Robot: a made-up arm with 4 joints.
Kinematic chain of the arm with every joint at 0, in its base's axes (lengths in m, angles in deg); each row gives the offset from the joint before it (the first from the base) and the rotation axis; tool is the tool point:
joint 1: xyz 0 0 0.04 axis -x
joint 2: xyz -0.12 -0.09 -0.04 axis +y
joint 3: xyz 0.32 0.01 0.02 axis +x
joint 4: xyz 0.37 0 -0.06 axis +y
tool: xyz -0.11 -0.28 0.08
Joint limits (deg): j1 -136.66..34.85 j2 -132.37..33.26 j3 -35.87..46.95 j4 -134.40..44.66
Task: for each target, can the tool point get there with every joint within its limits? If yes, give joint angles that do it. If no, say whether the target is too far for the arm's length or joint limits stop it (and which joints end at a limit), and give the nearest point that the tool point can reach.
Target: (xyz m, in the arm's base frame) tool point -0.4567 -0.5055 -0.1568
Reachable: yes | joints -71.55 -115.05 -25.52 -24.32
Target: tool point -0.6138 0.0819 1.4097
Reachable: no: too far | nearest point -0.3882 0.0076 0.7874 | short by 0.666 m
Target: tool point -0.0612 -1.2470 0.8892
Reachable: no: too far | nearest point -0.0883 -0.6537 0.4852 | short by 0.718 m
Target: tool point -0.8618 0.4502 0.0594
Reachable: no: joint limits stop it (at a limit: joint 1, joint 2, joint 3) | nearest point -0.6921 0.0263 -0.3394 | short by 0.606 m
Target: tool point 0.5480 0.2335 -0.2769
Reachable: yes | joints -109.73 -6.16 -5.50 -111.71
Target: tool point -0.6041 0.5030 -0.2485
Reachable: no: joint limits stop it (at a limit: joint 1, joint 2, joint 3) | nearest point -0.6145 0.0545 -0.3740 | short by 0.466 m
